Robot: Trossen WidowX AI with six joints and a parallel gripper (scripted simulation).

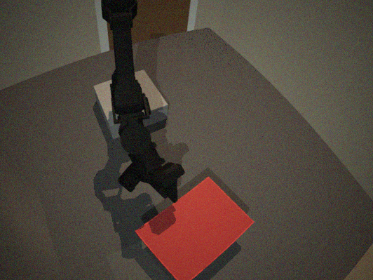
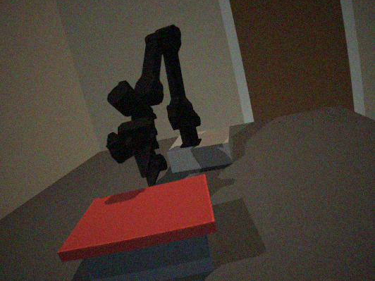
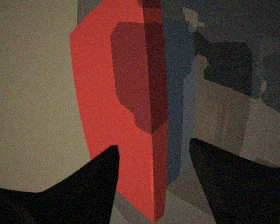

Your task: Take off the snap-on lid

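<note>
Right now the red lid is 9 cm ahead of my gripper tip, 2 cm to the left of it and 1 cm below it. Round my gripper tip: grey storage box: 9 cm ahead, 2 cm to the left, 6 cm below.
</note>
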